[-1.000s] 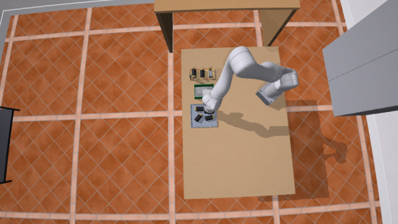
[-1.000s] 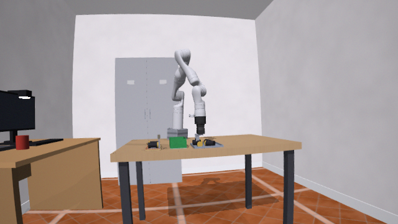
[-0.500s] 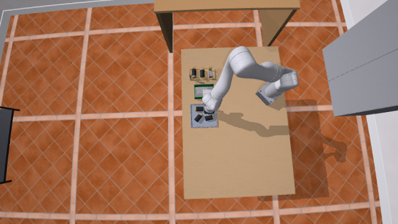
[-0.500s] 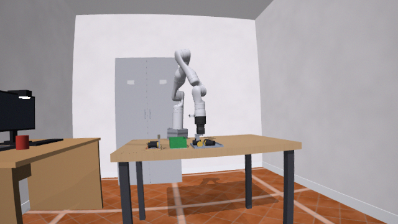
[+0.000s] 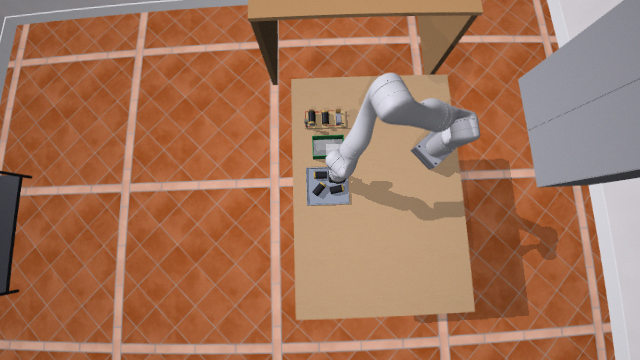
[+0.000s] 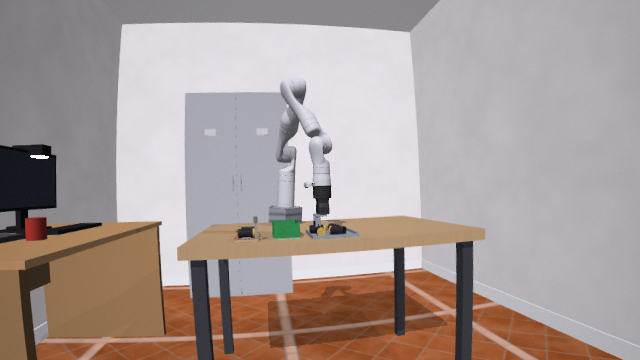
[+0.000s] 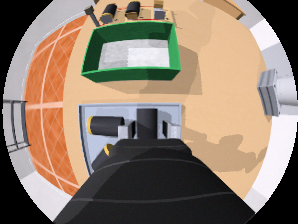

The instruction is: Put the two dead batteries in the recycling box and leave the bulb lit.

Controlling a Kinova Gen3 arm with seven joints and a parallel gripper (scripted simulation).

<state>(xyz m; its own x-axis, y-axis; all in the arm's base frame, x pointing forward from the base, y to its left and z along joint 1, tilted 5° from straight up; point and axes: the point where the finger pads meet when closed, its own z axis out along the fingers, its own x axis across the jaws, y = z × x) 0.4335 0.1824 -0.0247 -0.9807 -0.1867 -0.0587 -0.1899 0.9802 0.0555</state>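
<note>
The grey tray is 6 cm to the left of my hand, 3 cm below it and 3 cm ahead of it. Round my hand: green recycling box 12 cm to the right, 6 cm ahead, 2 cm below.
</note>
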